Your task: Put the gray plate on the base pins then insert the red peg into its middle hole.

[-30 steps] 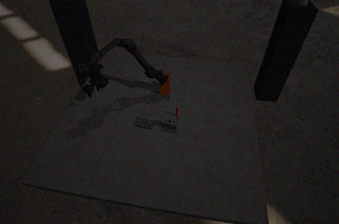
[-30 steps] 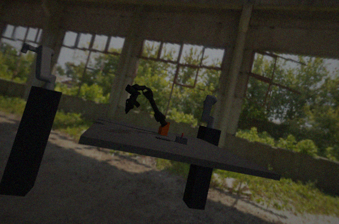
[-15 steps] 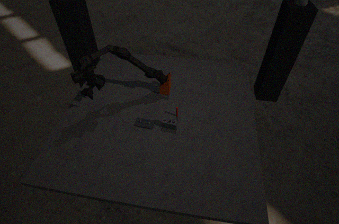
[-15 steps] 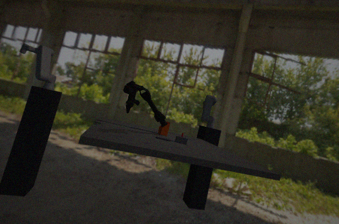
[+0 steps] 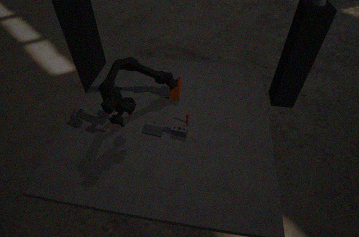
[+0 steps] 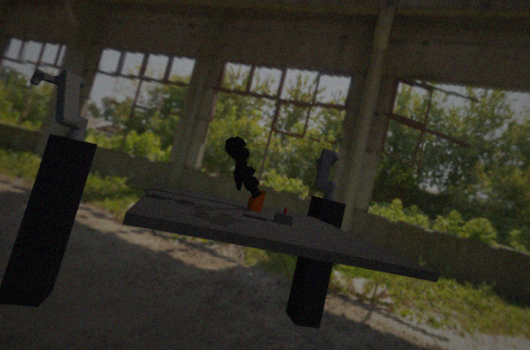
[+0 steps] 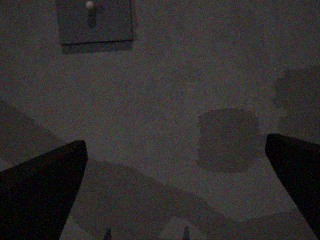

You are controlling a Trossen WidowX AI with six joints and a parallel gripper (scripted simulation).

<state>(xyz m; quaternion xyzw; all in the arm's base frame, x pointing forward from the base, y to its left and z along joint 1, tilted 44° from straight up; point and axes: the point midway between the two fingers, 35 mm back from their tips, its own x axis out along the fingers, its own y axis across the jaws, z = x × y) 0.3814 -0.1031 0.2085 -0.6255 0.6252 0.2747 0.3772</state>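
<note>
Right now the gray plate is 300 mm to the left of my gripper tip, 90 mm below it and 50 mm behind it. From my gripper tip the other things lie so: base: 140 mm to the left, 120 mm below, 50 mm behind; red peg: 340 mm to the left, 140 mm behind, 90 mm below.
</note>
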